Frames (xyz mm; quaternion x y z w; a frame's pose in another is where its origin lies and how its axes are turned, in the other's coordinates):
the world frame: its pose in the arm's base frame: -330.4 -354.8 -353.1 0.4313 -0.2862 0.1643 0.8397
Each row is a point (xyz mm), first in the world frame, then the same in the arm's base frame.
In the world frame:
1: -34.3 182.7 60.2
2: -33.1 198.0 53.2
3: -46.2 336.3 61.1
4: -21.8 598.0 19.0
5: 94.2 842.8 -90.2
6: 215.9 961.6 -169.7
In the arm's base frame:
1: -473.1 -300.2 -231.4
2: -477.8 -285.6 -224.2
3: -563.1 -213.1 -141.5
4: -666.5 -27.7 19.1
5: -666.8 205.5 194.8
6: -606.7 342.3 308.6

